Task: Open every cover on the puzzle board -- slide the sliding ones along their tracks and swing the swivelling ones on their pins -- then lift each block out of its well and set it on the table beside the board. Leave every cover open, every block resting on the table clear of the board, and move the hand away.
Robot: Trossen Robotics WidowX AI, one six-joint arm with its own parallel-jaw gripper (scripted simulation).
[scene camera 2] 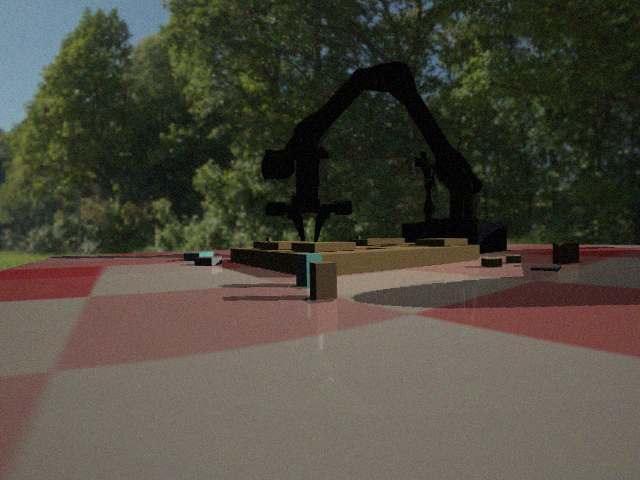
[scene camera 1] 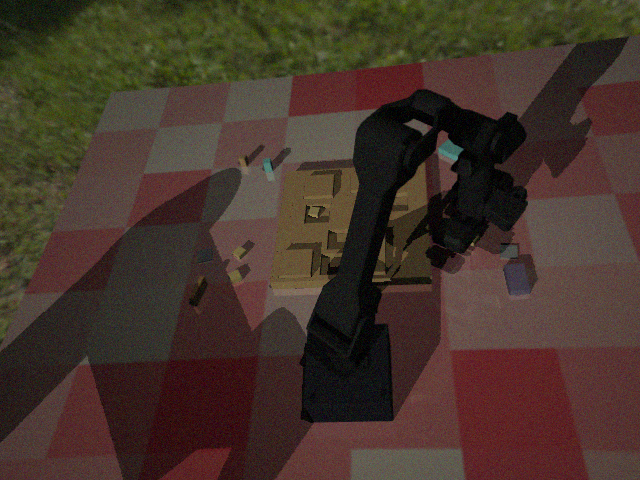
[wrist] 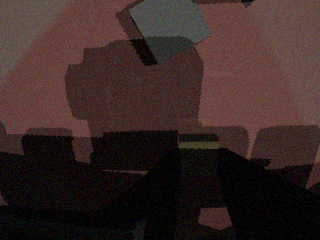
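Observation:
My own gripper is here in scene camera 2, and the wrist view shows my gripper as well. Along with the gripper, I can see a tan puzzle board.

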